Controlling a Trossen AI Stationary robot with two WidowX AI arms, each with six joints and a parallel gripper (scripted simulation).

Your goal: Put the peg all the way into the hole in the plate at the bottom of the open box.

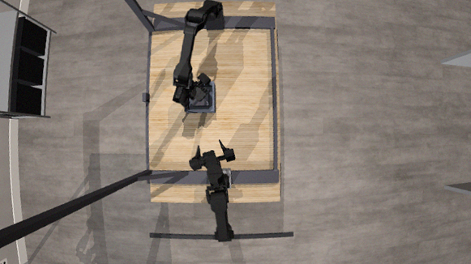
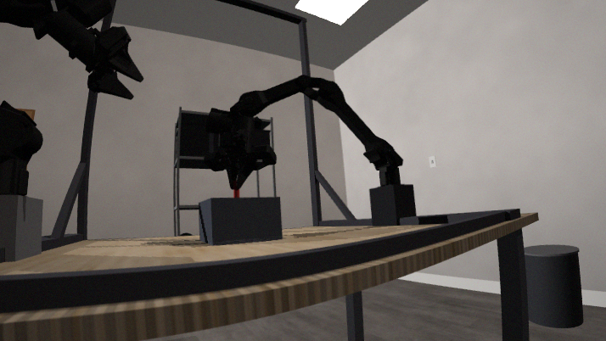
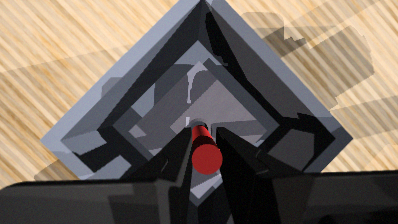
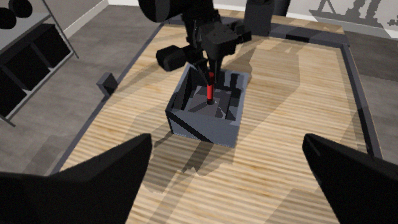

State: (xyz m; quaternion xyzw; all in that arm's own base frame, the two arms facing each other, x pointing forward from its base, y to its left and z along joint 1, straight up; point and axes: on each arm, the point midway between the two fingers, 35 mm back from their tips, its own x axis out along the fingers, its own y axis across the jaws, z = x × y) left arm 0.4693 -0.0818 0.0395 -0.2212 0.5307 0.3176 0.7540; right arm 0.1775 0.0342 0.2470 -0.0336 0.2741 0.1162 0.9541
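Right now the red peg is 5 cm below my left hand. From my left hand the other things lie so: plate (11 cm below); box (13 cm below).
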